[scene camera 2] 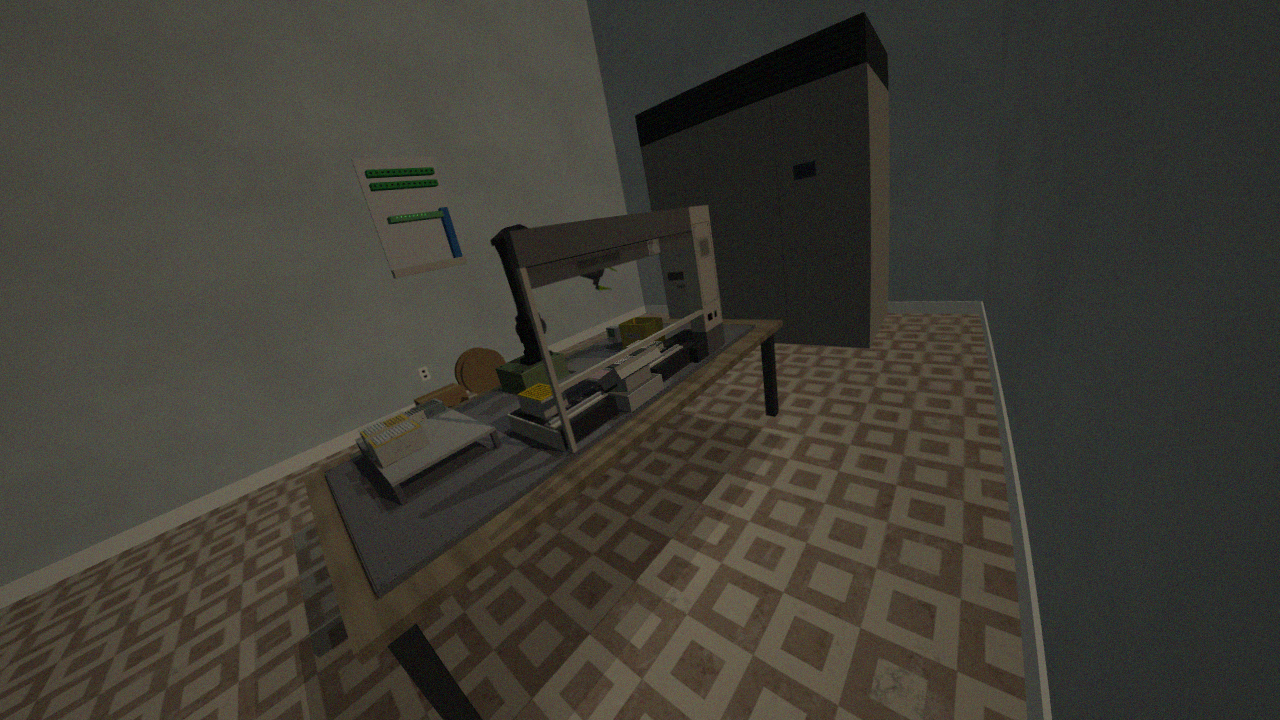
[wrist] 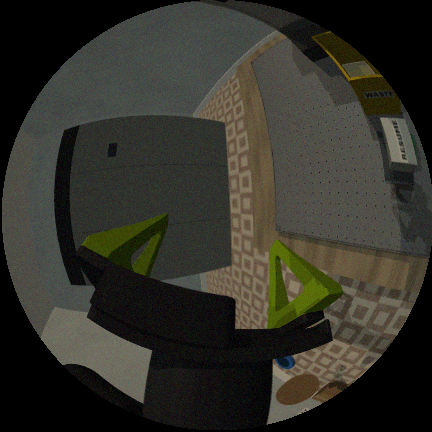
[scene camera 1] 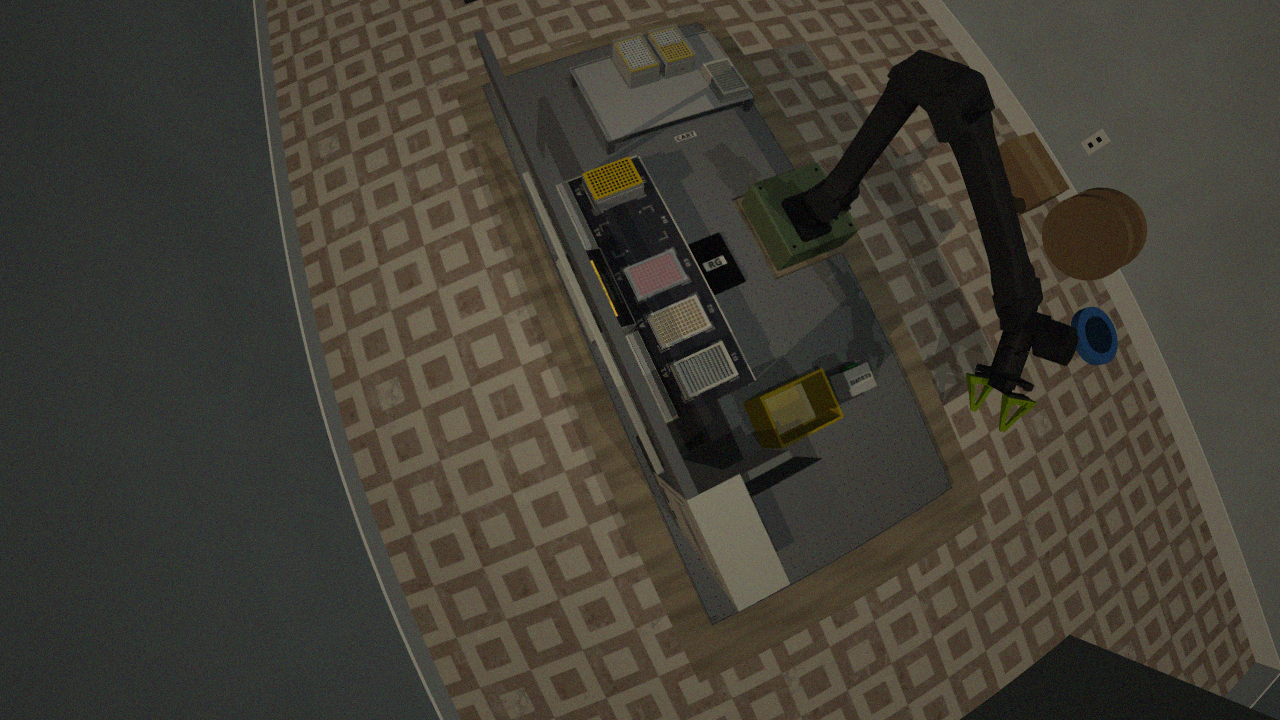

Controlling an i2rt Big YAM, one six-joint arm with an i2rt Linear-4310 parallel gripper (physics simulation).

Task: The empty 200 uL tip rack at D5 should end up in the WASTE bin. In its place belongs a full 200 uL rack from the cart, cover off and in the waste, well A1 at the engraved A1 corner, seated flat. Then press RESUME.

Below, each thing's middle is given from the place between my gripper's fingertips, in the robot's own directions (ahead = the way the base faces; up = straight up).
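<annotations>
With the tan rack [scene camera 1: 675, 323] as my reference, my gripper is 23 cm above it, 45 cm short of it and 46 cm to the left of it. There is a cart tray [scene camera 1: 620, 111] too, and counted from my hand it is 113 cm to the right, 19 cm ahead and 24 cm below.
</annotations>
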